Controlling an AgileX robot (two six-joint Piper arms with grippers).
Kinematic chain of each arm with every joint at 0, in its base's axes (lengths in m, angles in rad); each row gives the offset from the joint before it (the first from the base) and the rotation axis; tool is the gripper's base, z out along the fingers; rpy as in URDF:
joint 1: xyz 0 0 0.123 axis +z
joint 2: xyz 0 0 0 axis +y
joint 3: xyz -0.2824 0 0.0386 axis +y
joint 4: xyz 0.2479 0 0.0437 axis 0.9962 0 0.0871
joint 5: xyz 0 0 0 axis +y
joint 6: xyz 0.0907 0 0.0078 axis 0.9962 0 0.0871
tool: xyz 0 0 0 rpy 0 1.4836 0
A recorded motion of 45 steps. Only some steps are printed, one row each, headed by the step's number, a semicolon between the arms.
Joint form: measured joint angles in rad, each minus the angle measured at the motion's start. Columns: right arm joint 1, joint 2, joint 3, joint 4, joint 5, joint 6; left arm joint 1, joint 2, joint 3, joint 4, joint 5, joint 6.
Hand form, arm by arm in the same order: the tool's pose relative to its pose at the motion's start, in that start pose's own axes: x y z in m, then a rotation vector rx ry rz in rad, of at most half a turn. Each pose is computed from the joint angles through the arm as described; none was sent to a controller.
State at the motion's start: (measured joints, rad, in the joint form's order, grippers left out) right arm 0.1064 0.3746 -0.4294 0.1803 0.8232 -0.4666; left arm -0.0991 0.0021 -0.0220 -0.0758 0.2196 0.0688
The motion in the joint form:
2: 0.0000 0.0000 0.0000 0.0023 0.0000 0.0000; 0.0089 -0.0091 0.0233 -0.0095 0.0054 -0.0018
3: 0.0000 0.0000 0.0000 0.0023 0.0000 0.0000; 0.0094 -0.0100 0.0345 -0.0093 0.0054 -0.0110
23: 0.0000 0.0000 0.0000 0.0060 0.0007 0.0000; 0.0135 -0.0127 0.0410 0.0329 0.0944 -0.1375
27: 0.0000 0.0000 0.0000 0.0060 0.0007 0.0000; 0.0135 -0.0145 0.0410 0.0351 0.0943 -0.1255
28: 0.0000 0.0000 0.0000 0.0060 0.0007 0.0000; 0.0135 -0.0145 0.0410 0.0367 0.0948 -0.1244
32: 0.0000 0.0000 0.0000 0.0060 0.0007 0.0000; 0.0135 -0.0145 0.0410 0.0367 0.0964 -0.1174
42: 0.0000 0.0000 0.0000 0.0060 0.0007 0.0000; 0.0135 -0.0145 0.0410 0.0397 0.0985 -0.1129
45: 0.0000 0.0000 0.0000 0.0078 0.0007 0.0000; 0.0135 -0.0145 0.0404 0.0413 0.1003 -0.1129
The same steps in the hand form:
2: -0.0001 0.0001 0.0000 -0.0015 -0.0008 0.0016; 0.0078 0.0003 0.0010 -0.0065 0.0193 -0.0124
3: -0.0001 0.0001 0.0000 -0.0015 -0.0008 0.0016; 0.0115 0.0004 0.0017 -0.0073 0.0296 -0.0217
23: -0.0001 0.0004 0.0000 -0.0042 -0.0014 0.0041; 0.0216 0.0012 0.0013 -0.0236 0.1219 -0.1083
27: -0.0001 0.0004 0.0000 -0.0042 -0.0014 0.0041; 0.0215 0.0012 0.0012 -0.0233 0.1201 -0.0942
28: -0.0001 0.0004 0.0000 -0.0042 -0.0014 0.0041; 0.0216 0.0013 0.0012 -0.0237 0.1207 -0.0915
32: -0.0001 0.0004 0.0000 -0.0042 -0.0014 0.0041; 0.0217 0.0013 0.0011 -0.0232 0.1223 -0.0846
42: -0.0001 0.0004 0.0000 -0.0042 -0.0014 0.0041; 0.0219 0.0013 0.0011 -0.0237 0.1245 -0.0772
45: -0.0002 0.0005 0.0000 -0.0054 -0.0019 0.0053; 0.0219 0.0014 0.0011 -0.0241 0.1257 -0.0757

